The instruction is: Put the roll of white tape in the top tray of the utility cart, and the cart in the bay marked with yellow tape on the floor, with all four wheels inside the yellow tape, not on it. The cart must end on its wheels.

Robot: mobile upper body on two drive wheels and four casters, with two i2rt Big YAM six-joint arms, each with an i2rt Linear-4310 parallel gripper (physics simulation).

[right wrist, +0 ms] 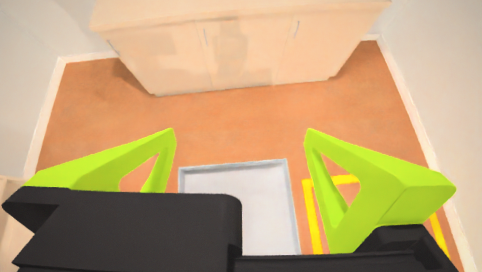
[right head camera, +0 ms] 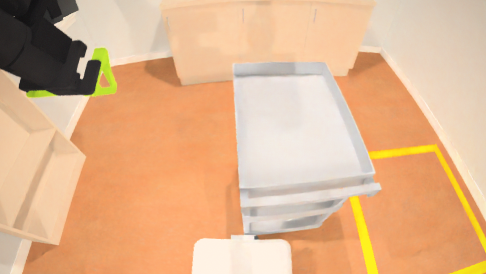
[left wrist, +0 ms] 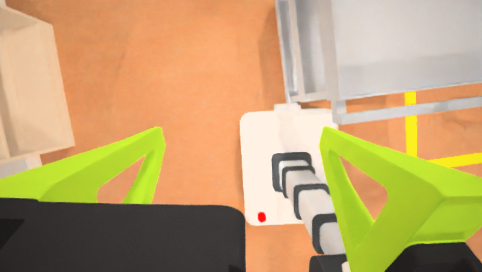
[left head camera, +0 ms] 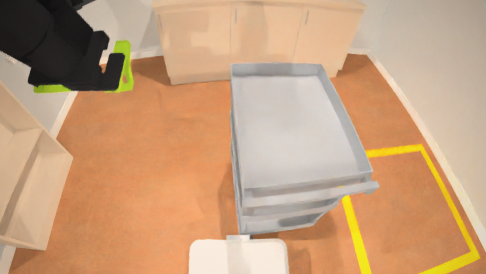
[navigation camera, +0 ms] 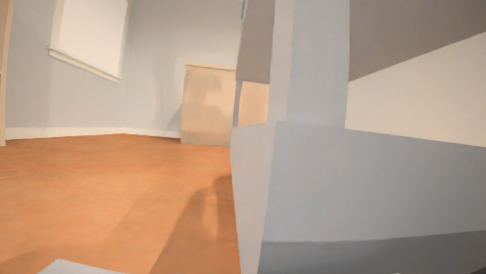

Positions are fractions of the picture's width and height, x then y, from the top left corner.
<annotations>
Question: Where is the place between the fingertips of my right gripper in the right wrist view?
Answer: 0.50,0.50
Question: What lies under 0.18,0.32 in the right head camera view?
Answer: My left gripper.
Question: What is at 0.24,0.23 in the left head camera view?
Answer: My left gripper.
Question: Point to a beige cabinet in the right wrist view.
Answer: At 0.35,0.20
</annotations>
